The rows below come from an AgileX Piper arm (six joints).
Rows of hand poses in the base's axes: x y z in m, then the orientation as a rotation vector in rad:
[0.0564 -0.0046 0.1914 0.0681 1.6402 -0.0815]
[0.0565 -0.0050 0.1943 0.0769 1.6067 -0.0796]
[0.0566 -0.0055 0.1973 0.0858 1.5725 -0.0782]
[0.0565 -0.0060 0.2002 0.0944 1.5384 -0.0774]
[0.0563 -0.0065 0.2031 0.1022 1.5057 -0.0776]
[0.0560 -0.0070 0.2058 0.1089 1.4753 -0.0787]
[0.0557 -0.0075 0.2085 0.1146 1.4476 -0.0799]
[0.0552 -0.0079 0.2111 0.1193 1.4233 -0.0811]
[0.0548 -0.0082 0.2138 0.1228 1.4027 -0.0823]
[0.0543 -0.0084 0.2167 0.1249 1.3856 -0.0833]
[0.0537 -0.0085 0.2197 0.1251 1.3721 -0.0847]
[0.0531 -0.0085 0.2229 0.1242 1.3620 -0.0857]
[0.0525 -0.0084 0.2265 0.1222 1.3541 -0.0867]
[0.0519 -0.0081 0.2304 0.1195 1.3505 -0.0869]
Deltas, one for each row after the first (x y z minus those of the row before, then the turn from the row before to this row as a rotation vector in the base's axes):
[0.0001 -0.0004 0.0029 0.0050 -0.0337 -0.0049]
[0.0001 -0.0005 0.0030 0.0048 -0.0343 -0.0053]
[-0.0001 -0.0005 0.0029 0.0042 -0.0342 -0.0056]
[-0.0002 -0.0005 0.0029 0.0032 -0.0327 -0.0058]
[-0.0003 -0.0005 0.0027 0.0021 -0.0303 -0.0057]
[-0.0003 -0.0005 0.0027 0.0016 -0.0276 -0.0051]
[-0.0005 -0.0004 0.0026 0.0011 -0.0242 -0.0044]
[-0.0004 -0.0003 0.0027 0.0005 -0.0205 -0.0036]
[-0.0005 -0.0002 0.0029 -0.0002 -0.0170 -0.0025]
[-0.0006 -0.0001 0.0030 -0.0015 -0.0134 -0.0016]
[-0.0006 0.0000 0.0032 -0.0019 -0.0100 -0.0005]
[-0.0006 0.0001 0.0036 -0.0025 -0.0078 0.0002]
[-0.0006 0.0003 0.0039 -0.0023 -0.0035 0.0013]

